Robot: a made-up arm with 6 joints. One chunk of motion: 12 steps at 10 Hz.
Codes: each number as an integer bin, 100 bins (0 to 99) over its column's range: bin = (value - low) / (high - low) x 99, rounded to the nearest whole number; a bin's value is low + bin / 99 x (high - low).
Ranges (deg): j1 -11.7..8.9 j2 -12..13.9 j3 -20.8..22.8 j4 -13.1..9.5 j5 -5.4..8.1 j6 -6.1..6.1
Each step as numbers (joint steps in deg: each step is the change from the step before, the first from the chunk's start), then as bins.
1 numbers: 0.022 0.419 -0.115 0.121 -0.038 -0.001
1 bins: 56 47 47 58 39 49
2 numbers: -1.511 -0.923 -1.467 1.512 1.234 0.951
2 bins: 49 42 44 64 49 57
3 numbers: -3.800 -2.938 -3.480 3.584 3.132 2.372
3 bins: 38 35 39 73 63 69
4 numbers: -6.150 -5.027 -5.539 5.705 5.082 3.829
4 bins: 27 27 35 82 77 81
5 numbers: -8.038 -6.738 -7.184 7.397 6.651 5.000
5 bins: 18 20 31 90 88 90
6 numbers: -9.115 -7.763 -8.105 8.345 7.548 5.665
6 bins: 12 16 29 94 95 95
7 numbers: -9.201 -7.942 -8.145 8.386 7.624 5.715
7 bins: 12 16 29 94 96 96
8 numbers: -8.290 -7.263 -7.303 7.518 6.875 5.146
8 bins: 16 18 31 90 90 91
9 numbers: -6.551 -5.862 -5.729 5.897 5.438 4.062
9 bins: 25 23 34 83 79 82
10 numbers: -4.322 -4.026 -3.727 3.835 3.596 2.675
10 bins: 35 30 39 74 66 71
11 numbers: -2.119 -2.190 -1.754 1.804 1.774 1.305
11 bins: 46 37 43 65 53 60
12 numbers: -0.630 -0.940 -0.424 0.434 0.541 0.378
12 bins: 53 42 46 59 44 53
